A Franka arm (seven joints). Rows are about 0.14 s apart.
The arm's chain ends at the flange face. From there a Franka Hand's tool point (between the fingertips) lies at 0.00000 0.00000 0.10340 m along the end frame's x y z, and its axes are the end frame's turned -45 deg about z.
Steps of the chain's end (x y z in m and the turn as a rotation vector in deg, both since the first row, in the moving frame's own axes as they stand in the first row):
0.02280, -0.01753, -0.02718, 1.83, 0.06, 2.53
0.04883, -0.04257, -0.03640, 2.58, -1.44, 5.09
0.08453, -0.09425, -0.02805, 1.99, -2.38, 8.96
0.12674, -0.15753, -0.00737, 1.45, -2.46, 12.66
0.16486, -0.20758, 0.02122, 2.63, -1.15, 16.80
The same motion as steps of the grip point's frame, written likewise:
0.03098, 0.00152, -0.02723, 1.25, 1.34, 2.53
0.06631, -0.00063, -0.03654, 2.84, 0.81, 5.09
0.12636, -0.01246, -0.02820, 3.09, -0.28, 8.96
0.20028, -0.02686, -0.00750, 2.76, -0.71, 12.66
0.26592, -0.03469, 0.02109, 2.67, 1.05, 16.80

